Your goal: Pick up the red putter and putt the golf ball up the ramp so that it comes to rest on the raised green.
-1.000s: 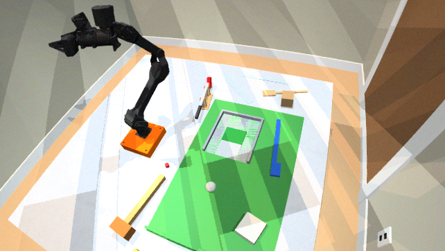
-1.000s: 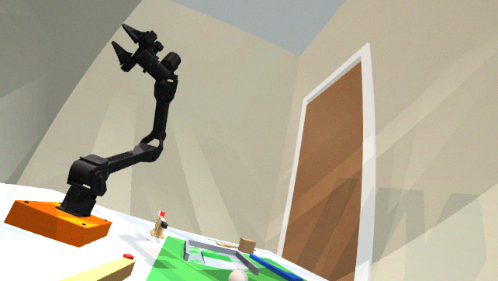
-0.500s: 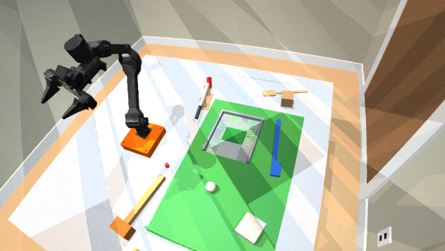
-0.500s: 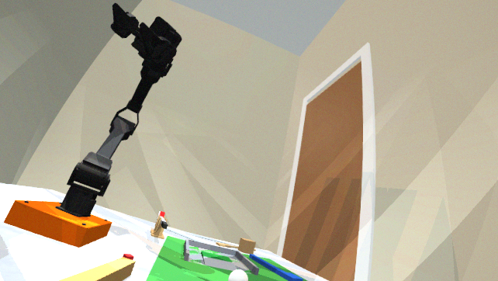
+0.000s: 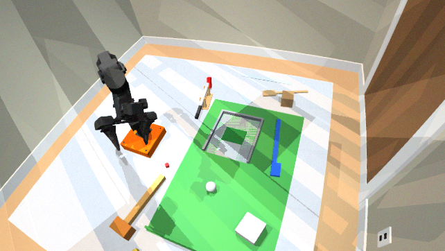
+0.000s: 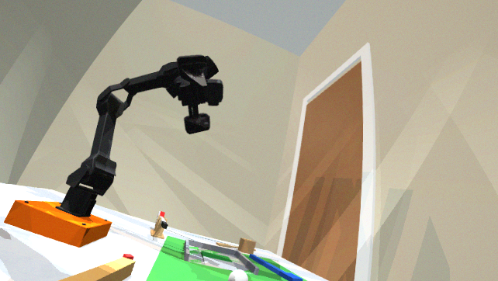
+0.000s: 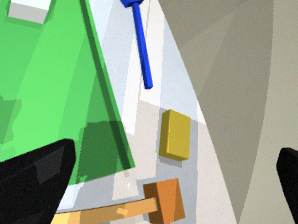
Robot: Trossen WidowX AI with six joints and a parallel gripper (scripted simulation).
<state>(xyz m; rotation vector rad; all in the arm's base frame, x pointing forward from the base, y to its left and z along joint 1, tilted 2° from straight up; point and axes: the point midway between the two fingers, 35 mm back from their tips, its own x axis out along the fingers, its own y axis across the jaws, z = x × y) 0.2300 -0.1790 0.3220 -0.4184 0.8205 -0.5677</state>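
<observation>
Now: gripper tip 510 mm to the right of the putter, 280 mm above it and 90 mm past it. The rest, counted from my gripper tip: green mat: 340 mm below, 220 mm ahead, 210 mm to the left; then red cube: 330 mm below, 100 mm to the left, 60 mm behind; then white golf ball: 310 mm below, 170 mm ahead, 90 mm to the left.
</observation>
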